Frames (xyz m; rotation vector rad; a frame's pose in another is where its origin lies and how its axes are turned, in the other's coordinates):
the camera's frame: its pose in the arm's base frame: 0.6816 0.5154 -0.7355 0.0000 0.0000 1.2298
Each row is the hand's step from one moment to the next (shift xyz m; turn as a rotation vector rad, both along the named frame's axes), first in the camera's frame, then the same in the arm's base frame.
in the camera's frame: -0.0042 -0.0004 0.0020 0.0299 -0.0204 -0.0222
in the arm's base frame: -0.0010 -0.0041 0.0020 0.0292 0.0214 -0.0222
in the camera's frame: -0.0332 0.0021 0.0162 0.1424 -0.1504 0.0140
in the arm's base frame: -0.0131 -0.0306 0.0162 0.1894 0.0839 0.0140
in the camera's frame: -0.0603 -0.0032 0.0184 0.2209 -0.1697 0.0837
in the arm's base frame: -0.0172 -0.0579 0.0184 0.2338 0.1514 0.0837
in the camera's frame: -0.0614 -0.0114 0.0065 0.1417 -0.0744 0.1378
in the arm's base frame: -0.0098 -0.0617 0.0065 0.1175 0.1087 0.1378
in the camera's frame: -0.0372 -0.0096 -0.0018 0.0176 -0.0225 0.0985
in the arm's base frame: -0.0034 -0.0383 -0.0018 0.0271 0.0091 0.0985
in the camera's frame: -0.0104 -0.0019 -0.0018 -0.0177 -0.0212 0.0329
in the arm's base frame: -0.0017 -0.0104 -0.0018 0.0141 -0.0238 0.0329
